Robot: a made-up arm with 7 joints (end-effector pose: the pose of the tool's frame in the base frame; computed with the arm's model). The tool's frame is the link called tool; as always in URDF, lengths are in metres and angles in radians.
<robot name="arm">
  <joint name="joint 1" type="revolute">
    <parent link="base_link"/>
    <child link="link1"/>
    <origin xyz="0.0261 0.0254 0.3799" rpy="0 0 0"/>
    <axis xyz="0 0.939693 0.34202"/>
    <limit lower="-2.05" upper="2.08" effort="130" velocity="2.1"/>
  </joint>
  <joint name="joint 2" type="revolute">
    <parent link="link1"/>
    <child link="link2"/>
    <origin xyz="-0.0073 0.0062 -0.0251" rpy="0 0 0"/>
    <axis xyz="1 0 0"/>
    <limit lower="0.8" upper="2.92" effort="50" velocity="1.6"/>
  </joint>
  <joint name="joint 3" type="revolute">
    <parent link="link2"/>
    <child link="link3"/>
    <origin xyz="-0.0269 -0.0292 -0.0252" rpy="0 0 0"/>
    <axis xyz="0 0 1"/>
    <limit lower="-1.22" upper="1.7" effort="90" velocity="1.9"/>
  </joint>
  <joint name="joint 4" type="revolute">
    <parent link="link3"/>
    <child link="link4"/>
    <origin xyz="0.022 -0.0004 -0.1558" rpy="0 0 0"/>
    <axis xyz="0 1 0"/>
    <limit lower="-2.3" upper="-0.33" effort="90" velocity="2.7"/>
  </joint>
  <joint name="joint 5" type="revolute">
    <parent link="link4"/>
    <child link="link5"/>
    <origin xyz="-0.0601 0.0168 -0.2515" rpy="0 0 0"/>
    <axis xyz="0 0 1"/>
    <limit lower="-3.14" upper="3.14" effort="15" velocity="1.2"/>
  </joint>
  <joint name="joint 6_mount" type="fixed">
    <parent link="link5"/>
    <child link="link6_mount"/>
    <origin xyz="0.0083 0.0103 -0.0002" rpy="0 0 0"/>
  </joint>
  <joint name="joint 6" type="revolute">
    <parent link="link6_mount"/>
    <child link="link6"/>
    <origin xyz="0.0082 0.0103 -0.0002" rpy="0 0 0"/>
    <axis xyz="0 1 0"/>
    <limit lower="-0.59" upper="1.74" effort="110" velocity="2"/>
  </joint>
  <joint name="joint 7" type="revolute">
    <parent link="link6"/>
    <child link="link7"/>
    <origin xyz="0.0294 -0.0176 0.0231" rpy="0 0 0"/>
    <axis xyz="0 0 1"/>
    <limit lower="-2.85" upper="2.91" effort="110" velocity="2.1"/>
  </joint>
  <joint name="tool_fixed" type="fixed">
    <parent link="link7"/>
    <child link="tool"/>
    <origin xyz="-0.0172 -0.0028 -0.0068" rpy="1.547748 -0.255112 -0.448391"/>
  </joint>
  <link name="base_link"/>
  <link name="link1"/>
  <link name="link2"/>
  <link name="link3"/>
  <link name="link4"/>
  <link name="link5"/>
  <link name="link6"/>
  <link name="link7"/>
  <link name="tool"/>
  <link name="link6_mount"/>
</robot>
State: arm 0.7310 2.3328 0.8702 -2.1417 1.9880 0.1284 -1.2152
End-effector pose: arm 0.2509 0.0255 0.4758 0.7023 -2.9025 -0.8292
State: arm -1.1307 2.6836 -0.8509 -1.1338 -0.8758 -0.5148 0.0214
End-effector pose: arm 0.0153 0.3214 0.6183 -1.6097 0.6053 1.8945
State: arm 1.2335 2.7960 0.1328 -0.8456 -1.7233 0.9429 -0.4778
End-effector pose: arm 0.3154 0.2945 0.4277 0.5541 -0.5333 1.2284
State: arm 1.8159 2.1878 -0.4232 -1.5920 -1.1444 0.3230 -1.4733
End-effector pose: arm -0.1408 0.2985 0.3019 2.0802 0.8678 1.3275
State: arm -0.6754 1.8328 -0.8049 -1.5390 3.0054 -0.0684 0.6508
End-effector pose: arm 0.3037 0.2982 0.3885 0.2477 -0.1486 1.8779
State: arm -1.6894 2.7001 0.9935 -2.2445 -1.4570 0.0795 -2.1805
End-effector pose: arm -0.1064 -0.0692 0.4589 0.4324 2.4378 0.0750
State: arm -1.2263 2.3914 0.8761 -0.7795 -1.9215 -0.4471 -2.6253
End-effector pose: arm -0.1288 0.2745 0.6147 0.1363 1.5742 -2.1011
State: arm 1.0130 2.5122 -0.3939 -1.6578 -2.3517 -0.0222 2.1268
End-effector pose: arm 0.1359 0.3672 0.3212 0.3980 -1.5088 -2.4223
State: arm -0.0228 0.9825 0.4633 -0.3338 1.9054 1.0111 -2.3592
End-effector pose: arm -0.0037 0.4448 0.1206 1.6091 -1.6851 -0.1203
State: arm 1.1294 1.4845 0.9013 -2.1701 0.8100 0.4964 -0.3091
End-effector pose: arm 0.1659 0.1728 0.4068 1.8408 -1.9869 -0.5477
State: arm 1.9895 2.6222 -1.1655 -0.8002 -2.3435 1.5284 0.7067
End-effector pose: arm 0.1305 0.4619 0.4599 2.0510 1.8913 1.2100
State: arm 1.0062 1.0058 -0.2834 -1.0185 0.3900 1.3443 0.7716
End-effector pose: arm -0.1555 0.2811 0.0992 2.1900 1.1280 -0.7393
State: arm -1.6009 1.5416 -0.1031 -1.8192 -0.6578 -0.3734 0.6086
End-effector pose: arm 0.1651 0.0709 0.6354 -0.3645 1.4899 -0.1562
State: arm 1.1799 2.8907 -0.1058 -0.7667 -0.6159 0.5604 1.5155
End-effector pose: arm 0.3102 0.2950 0.4393 -1.5609 1.3661 1.2628
